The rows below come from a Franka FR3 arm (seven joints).
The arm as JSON. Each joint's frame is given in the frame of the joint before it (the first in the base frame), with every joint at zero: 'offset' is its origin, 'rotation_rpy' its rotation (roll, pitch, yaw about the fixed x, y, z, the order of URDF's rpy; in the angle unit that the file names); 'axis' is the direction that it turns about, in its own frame. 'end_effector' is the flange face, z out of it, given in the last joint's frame.
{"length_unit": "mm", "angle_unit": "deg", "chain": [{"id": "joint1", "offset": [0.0, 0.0, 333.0], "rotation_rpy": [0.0, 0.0, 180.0], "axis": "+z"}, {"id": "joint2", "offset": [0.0, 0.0, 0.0], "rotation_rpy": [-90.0, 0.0, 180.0], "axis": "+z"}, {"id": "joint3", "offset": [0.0, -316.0, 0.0], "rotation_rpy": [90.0, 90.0, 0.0], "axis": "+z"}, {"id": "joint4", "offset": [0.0, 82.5, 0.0], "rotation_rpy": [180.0, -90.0, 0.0], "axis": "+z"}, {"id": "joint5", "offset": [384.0, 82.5, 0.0], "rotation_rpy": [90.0, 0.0, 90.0], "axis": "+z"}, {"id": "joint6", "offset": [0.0, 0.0, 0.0], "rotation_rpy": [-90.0, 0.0, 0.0], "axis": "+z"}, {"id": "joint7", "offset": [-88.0, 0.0, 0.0], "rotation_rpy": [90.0, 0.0, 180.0], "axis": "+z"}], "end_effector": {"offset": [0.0, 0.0, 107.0], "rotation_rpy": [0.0, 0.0, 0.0]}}
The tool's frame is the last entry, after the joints.
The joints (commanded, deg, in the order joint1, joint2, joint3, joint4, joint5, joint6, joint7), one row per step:
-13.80, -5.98, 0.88, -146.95, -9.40, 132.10, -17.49
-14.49, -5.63, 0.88, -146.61, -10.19, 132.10, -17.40
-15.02, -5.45, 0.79, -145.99, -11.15, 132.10, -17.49
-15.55, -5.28, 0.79, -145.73, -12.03, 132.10, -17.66
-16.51, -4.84, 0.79, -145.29, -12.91, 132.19, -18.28
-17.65, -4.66, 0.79, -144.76, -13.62, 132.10, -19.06
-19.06, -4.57, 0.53, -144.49, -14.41, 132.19, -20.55
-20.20, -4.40, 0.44, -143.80, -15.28, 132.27, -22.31
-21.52, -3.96, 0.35, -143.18, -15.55, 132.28, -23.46
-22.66, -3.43, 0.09, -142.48, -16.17, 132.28, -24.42
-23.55, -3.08, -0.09, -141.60, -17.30, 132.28, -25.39
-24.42, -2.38, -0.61, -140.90, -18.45, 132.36, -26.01
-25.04, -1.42, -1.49, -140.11, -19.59, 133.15, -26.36
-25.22, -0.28, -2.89, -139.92, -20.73, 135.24, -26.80
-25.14, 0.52, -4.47, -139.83, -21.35, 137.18, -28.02
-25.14, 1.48, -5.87, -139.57, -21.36, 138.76, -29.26
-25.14, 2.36, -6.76, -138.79, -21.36, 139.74, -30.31
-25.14, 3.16, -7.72, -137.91, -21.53, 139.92, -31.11
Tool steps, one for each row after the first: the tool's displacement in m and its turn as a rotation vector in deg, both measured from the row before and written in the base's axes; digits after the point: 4 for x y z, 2 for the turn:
0.0006, -0.0057, -0.0003, -0.49, 0.12, -0.16
0.0025, -0.0057, 0.0028, -0.67, -0.27, 0.21
0.0004, -0.0045, 0.0005, -0.53, 0.07, 0.32
0.0006, -0.0080, -0.0003, -0.44, 0.13, 0.34
0.0003, -0.0095, 0.0021, -0.39, -0.02, 0.16
-0.0023, -0.0129, 0.0013, -0.28, 0.09, 0.41
0.0009, -0.0106, 0.0035, -0.41, -0.13, 1.16
-0.0006, -0.0116, 0.0008, -0.03, 0.05, -0.08
-0.0005, -0.0119, 0.0006, -0.26, 0.13, 0.00
0.0013, -0.0102, 0.0033, -0.72, -0.04, 0.72
-0.0011, -0.0121, -0.0006, -0.59, 0.34, 0.09
0.0000, -0.0132, -0.0013, -0.69, -0.22, -0.14
-0.0014, -0.0123, -0.0053, -0.59, -0.71, 0.18
-0.0022, -0.0112, -0.0034, -0.28, -0.76, 0.60
-0.0020, -0.0108, -0.0041, 0.06, -0.58, 0.18
0.0016, -0.0088, -0.0007, -0.17, -0.56, 0.36
0.0000, -0.0096, -0.0005, -0.21, 0.06, 0.00

